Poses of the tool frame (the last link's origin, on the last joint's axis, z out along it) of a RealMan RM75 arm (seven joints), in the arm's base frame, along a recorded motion.
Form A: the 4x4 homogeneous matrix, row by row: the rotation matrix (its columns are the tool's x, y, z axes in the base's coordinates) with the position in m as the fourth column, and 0 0 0 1 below. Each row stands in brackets.
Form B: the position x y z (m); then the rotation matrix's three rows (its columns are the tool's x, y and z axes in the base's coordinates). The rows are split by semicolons. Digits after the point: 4 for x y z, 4 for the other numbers.
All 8 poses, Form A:
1: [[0.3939 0.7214 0.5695 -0.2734], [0.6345 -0.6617 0.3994 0.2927], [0.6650 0.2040 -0.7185 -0.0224], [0 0 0 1]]
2: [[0.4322 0.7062 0.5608 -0.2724], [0.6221 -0.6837 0.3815 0.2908], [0.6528 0.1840 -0.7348 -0.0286], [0 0 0 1]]
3: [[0.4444 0.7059 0.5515 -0.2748], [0.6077 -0.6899 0.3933 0.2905], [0.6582 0.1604 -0.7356 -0.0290], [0 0 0 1]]
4: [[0.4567 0.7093 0.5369 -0.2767], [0.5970 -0.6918 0.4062 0.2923], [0.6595 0.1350 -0.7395 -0.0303], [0 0 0 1]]
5: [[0.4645 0.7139 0.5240 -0.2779], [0.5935 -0.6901 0.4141 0.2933], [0.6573 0.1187 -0.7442 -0.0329], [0 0 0 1]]
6: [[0.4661 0.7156 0.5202 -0.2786], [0.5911 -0.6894 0.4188 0.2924], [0.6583 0.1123 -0.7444 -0.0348], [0 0 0 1]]
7: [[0.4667 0.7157 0.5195 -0.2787], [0.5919 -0.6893 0.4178 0.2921], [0.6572 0.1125 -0.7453 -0.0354], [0 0 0 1]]
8: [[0.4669 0.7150 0.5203 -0.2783], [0.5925 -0.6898 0.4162 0.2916], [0.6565 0.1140 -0.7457 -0.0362], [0 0 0 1]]
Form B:
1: -0.2734 0.2927 -0.0224; 0.3939 0.7214 0.5695; 0.6345 -0.6617 0.3994; 0.6650 0.2040 -0.7185
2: -0.2724 0.2908 -0.0286; 0.4322 0.7062 0.5608; 0.6221 -0.6837 0.3815; 0.6528 0.1840 -0.7348
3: -0.2748 0.2905 -0.0290; 0.4444 0.7059 0.5515; 0.6077 -0.6899 0.3933; 0.6582 0.1604 -0.7356
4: -0.2767 0.2923 -0.0303; 0.4567 0.7093 0.5369; 0.5970 -0.6918 0.4062; 0.6595 0.1350 -0.7395
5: -0.2779 0.2933 -0.0329; 0.4645 0.7139 0.5240; 0.5935 -0.6901 0.4141; 0.6573 0.1187 -0.7442
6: -0.2786 0.2924 -0.0348; 0.4661 0.7156 0.5202; 0.5911 -0.6894 0.4188; 0.6583 0.1123 -0.7444
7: -0.2787 0.2921 -0.0354; 0.4667 0.7157 0.5195; 0.5919 -0.6893 0.4178; 0.6572 0.1125 -0.7453
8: -0.2783 0.2916 -0.0362; 0.4669 0.7150 0.5203; 0.5925 -0.6898 0.4162; 0.6565 0.1140 -0.7457
